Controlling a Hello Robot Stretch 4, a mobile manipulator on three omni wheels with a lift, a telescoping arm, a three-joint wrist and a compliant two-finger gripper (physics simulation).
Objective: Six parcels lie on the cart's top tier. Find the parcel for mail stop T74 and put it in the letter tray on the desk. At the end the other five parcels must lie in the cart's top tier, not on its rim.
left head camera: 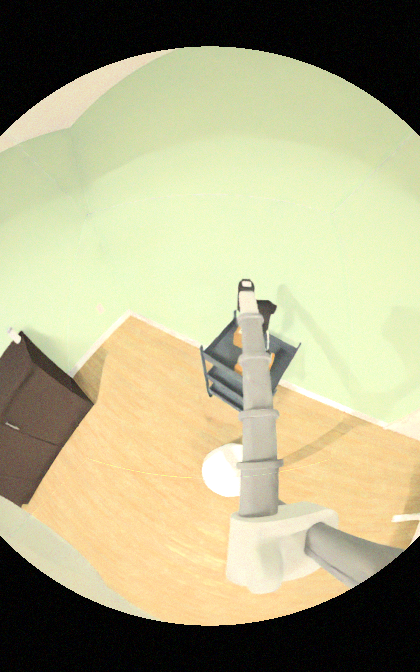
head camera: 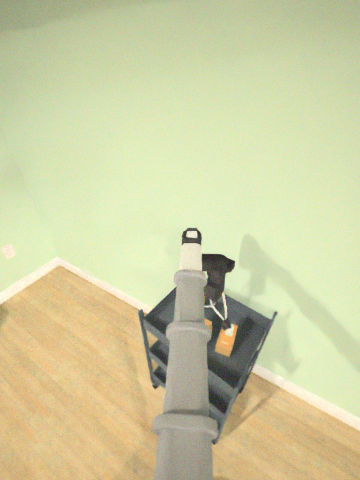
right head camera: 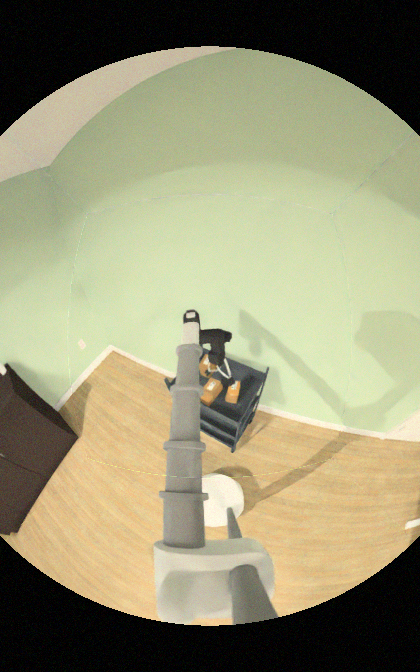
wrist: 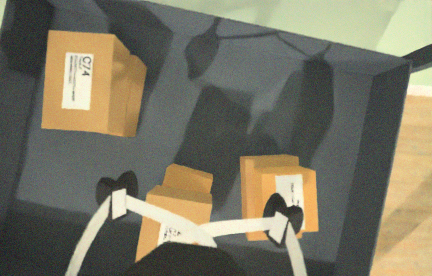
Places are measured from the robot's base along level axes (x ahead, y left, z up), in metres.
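Where they show: gripper, between the fingertips: point(head camera: 210, 319) point(wrist: 201, 199).
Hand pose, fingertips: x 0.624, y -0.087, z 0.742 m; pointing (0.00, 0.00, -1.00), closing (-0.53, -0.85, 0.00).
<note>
Things, the pixels of their centre, and the offset from my fingertips. Level surfaces: height alone.
- cart's top tier, height of its surface: 0.106 m down
- cardboard parcel, middle of its body: point(wrist: 89, 86) 0.142 m ahead, 0.063 m left, 0.031 m down
- second parcel, middle of its body: point(wrist: 174, 238) 0.031 m back, 0.043 m left, 0.029 m down
- third parcel, middle of its body: point(wrist: 268, 194) point(head camera: 225, 341) 0.042 m back, 0.067 m right, 0.081 m down
My gripper point(wrist: 201, 199) point(right head camera: 220, 377) is open above the cart's top tier point(wrist: 100, 157) point(right head camera: 250, 376). In the wrist view a cardboard parcel point(wrist: 80, 85) labelled C74 lies at the upper left. A second parcel point(wrist: 175, 202) lies lower, partly under the fingers, its label mostly covered. A third parcel point(wrist: 252, 200) point(right head camera: 232, 392) point(head camera: 226, 344) is at the right; the right fingertip is over its label, whose code is not readable. A further cardboard part shows against each; whether these are separate parcels I cannot tell. No T74 label is readable. The letter tray does not show.
The telescoping arm point(head camera: 187, 380) point(left head camera: 257, 435) hides part of the cart. A green wall point(head camera: 190, 150) stands behind the cart. A dark brown piece of furniture point(left head camera: 45, 410) stands at the left. A white round object point(left head camera: 222, 470) point(right head camera: 222, 500) is on the floor before the cart.
</note>
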